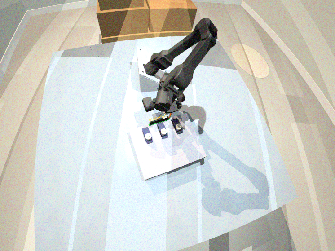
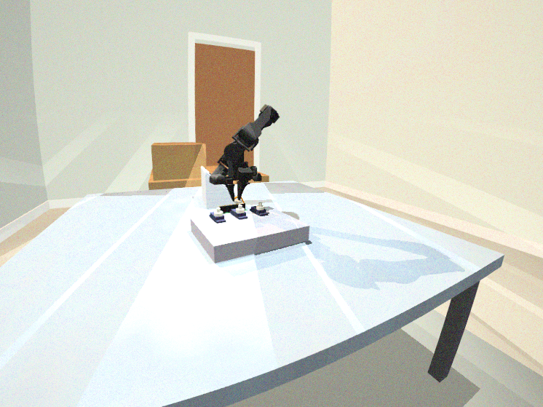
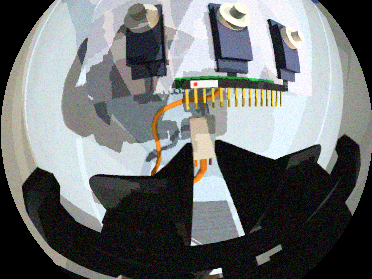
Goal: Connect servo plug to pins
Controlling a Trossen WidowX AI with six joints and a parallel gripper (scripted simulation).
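The dark strip is 50 mm ahead of my gripper tip, 30 mm to the right of it and 10 mm below it. From my gripper tip the other things lie so: pale printed holder: 210 mm ahead, 30 mm to the right, 50 mm below.
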